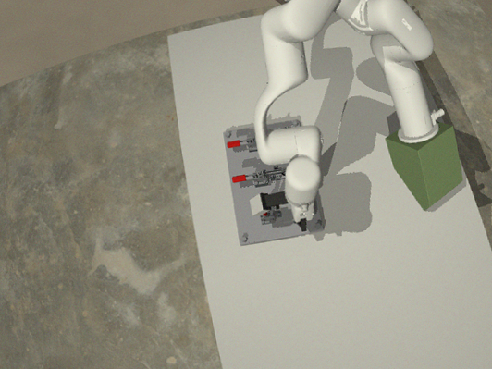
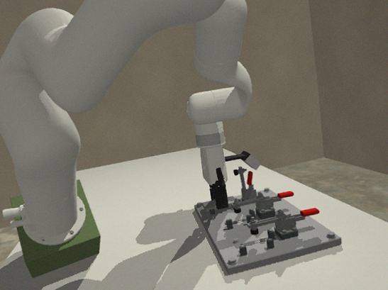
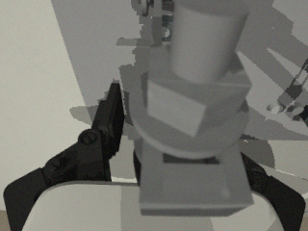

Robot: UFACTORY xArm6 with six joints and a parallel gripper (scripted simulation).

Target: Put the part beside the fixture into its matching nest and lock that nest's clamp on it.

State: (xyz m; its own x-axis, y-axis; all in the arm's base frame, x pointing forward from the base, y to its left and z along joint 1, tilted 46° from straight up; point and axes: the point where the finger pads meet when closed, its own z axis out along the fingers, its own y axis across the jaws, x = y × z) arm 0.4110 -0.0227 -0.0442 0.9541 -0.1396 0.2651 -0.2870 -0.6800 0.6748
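The flat grey block lies 2 cm below my hand. The rest, counted from my hand: fixture plate 2 cm ahead, 12 cm to the right, 4 cm below.
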